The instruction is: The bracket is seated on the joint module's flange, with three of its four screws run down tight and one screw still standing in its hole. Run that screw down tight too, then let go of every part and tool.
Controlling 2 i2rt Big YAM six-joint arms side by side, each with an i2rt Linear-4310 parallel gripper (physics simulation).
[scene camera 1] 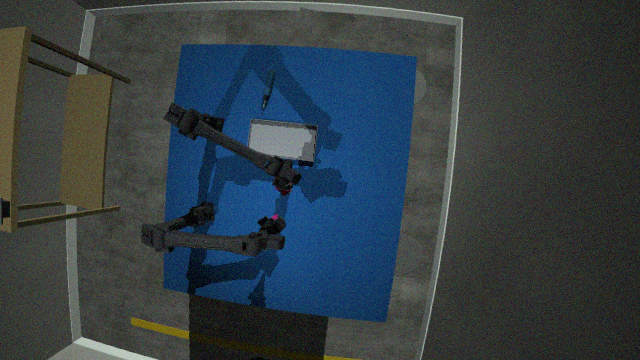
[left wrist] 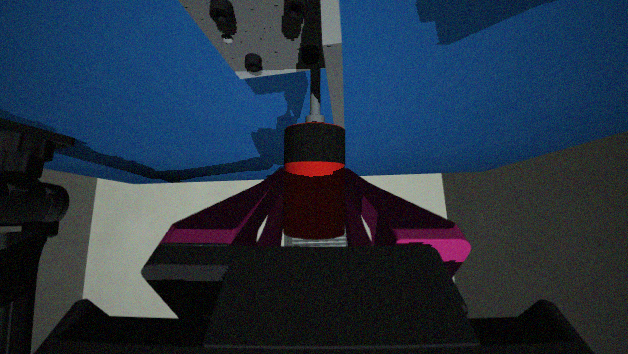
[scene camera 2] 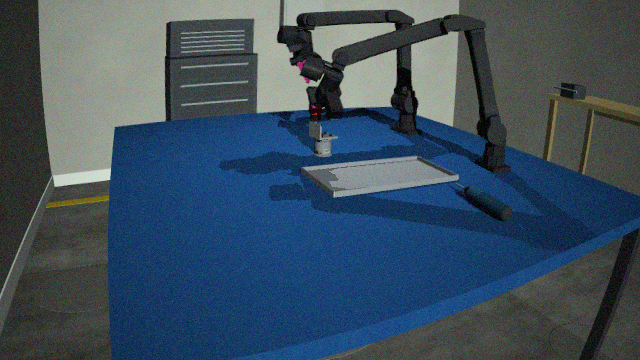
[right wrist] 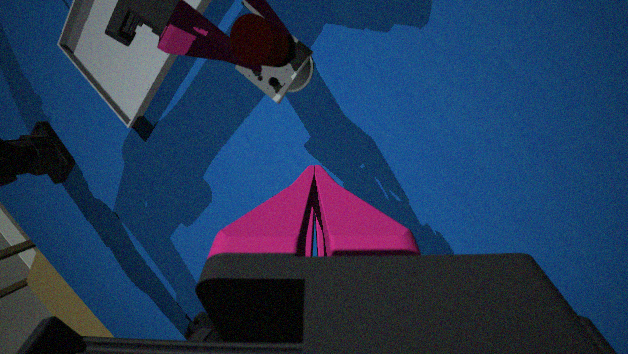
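Pixels of known places: left gripper, fingertip midpoint: (scene camera 1: 285, 193) (left wrist: 314, 177) (scene camera 2: 314, 112) (right wrist: 273, 51); right gripper, fingertip midpoint: (scene camera 1: 276, 214) (scene camera 2: 307, 82) (right wrist: 314, 175); left arm's base, link origin: (scene camera 1: 216, 127) (scene camera 2: 492, 167) (right wrist: 54, 152); right arm's base, link origin: (scene camera 1: 207, 211) (left wrist: 22, 130) (scene camera 2: 406, 131) (right wrist: 215, 338).
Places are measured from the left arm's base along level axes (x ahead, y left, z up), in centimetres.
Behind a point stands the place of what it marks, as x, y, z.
Note:
My left gripper (scene camera 1: 283, 190) @[56.0, -28.6, 13.9] (scene camera 2: 316, 113) @[56.0, -28.6, 13.9] (left wrist: 314, 177) @[56.0, -28.6, 13.9] is shut on the red screwdriver (left wrist: 314, 145) @[55.8, -26.0, 12.8] (right wrist: 260, 41) @[56.3, -28.9, 17.0], which points at the bracket. In the left wrist view its bit reaches a dark screw head (left wrist: 310, 54) @[55.8, -26.5, 7.2] near the upright wall; whether it is seated there I cannot tell. The grey bracket (scene camera 2: 315, 130) @[56.9, -24.2, 8.7] (left wrist: 267, 47) @[53.3, -26.8, 6.6] (right wrist: 278, 92) @[52.0, -29.0, 6.6] sits on the round joint module (scene camera 2: 323, 148) @[54.4, -22.8, 2.8] (right wrist: 304, 77) @[54.7, -28.3, 2.0]. Other screws (left wrist: 222, 16) @[51.5, -24.5, 6.9] (left wrist: 292, 19) @[54.8, -23.8, 7.7] (left wrist: 253, 63) @[52.5, -27.4, 7.2] show on its plate; their exact heights are unclear. My right gripper (scene camera 1: 275, 218) @[55.6, -38.9, 22.9] (right wrist: 314, 175) @[55.6, -38.9, 22.9] is shut and empty, beside the bracket and higher.
A pale shallow tray (scene camera 1: 277, 140) @[41.4, -0.3, 0.4] (scene camera 2: 390, 173) @[40.9, -0.2, 0.4] (right wrist: 117, 75) @[28.5, -4.1, 0.4] lies near the module. A teal screwdriver (scene camera 1: 268, 90) @[29.8, 27.9, 3.7] (scene camera 2: 487, 203) @[30.5, 34.3, 2.8] lies on the blue table (scene camera 1: 360, 225) @[102.6, -39.4, 0.0] (scene camera 2: 210, 260) @[97.0, 39.5, 0.0] beyond the tray. The two arms' wrists are close together.

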